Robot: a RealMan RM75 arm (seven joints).
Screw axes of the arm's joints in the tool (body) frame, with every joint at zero. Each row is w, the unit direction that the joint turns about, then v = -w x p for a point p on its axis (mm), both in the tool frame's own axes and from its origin. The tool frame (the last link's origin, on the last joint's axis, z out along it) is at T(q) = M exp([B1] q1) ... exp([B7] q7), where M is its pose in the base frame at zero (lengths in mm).
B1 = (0, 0, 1, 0, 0, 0)
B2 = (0, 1, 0, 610, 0, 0)
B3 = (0, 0, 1, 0, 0, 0)
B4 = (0, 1, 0, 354, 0, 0)
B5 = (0, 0, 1, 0, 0, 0)
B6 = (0, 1, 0, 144, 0, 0)
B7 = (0, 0, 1, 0, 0, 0)
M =
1 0 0 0
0 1 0 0
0 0 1 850.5
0 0 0 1
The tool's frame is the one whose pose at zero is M.
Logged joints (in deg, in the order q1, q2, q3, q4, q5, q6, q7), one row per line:
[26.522, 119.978, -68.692, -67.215, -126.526, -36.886, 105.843]
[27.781, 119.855, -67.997, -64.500, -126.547, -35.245, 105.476]
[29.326, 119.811, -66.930, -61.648, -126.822, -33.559, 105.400]
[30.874, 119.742, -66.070, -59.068, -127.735, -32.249, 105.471]
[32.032, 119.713, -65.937, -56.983, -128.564, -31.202, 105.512]
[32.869, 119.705, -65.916, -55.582, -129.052, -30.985, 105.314]
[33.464, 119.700, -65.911, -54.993, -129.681, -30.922, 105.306]
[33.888, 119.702, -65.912, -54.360, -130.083, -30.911, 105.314]
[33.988, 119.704, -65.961, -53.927, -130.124, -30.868, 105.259]
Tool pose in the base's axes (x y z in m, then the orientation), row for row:
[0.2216, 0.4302, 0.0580, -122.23, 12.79, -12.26]
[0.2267, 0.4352, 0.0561, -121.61, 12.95, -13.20]
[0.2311, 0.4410, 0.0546, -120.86, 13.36, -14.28]
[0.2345, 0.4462, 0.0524, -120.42, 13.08, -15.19]
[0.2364, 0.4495, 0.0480, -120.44, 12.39, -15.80]
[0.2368, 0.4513, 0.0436, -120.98, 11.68, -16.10]
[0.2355, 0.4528, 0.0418, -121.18, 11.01, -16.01]
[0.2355, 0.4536, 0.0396, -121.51, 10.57, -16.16]
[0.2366, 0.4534, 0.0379, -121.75, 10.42, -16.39]
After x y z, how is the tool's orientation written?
As angles about the fixed x, y, z axes (roll, pitch, yaw), in degrees.
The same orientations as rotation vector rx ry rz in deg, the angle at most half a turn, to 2 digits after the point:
[-119.73, 20.40, 6.37]
[-118.89, 21.45, 5.85]
[-117.84, 22.78, 5.47]
[-117.27, 23.54, 4.53]
[-117.31, 23.77, 3.45]
[-117.93, 23.70, 2.64]
[-118.29, 23.24, 2.04]
[-118.68, 23.17, 1.56]
[-118.90, 23.34, 1.31]

